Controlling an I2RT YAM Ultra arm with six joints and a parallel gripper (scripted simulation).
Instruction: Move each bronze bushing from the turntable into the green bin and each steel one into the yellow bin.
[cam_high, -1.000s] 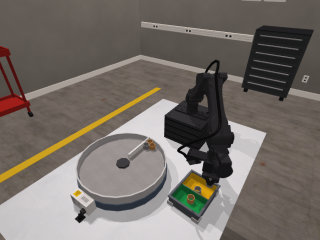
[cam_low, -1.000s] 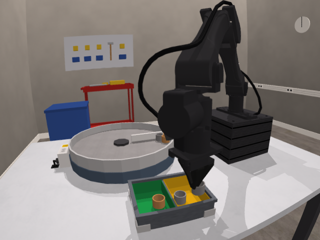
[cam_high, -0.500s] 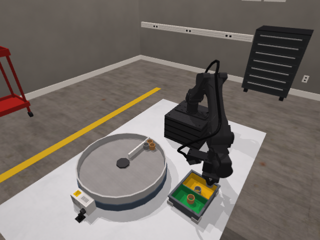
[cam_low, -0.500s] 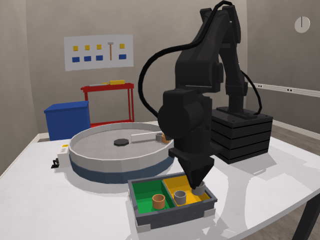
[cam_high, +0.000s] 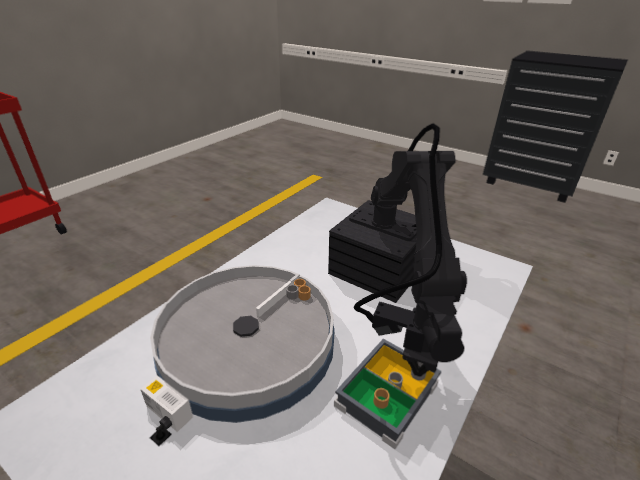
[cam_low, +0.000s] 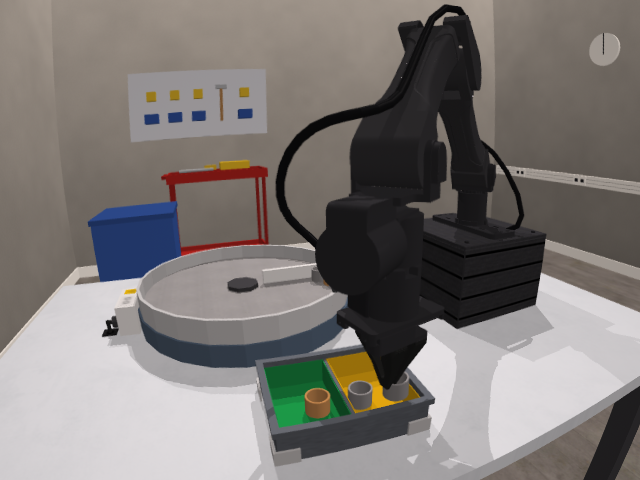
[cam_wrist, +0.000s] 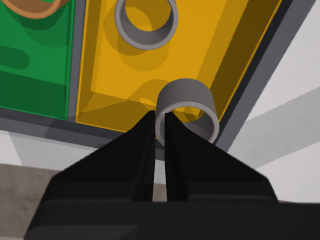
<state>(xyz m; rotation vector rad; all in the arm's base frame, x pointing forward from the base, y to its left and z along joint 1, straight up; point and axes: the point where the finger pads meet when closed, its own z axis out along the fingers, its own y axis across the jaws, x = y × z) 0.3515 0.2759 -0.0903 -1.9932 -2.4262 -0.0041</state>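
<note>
The yellow bin lies 40 mm to the right of my hand and 50 mm below it. The rest, counted from my hand: dark grey tray: 40 mm ahead, 40 mm to the right, 40 mm below; then turntable: 110 mm ahead, 400 mm to the right, 10 mm below; then green bin: 90 mm ahead, 50 mm to the right, 50 mm below.
</note>
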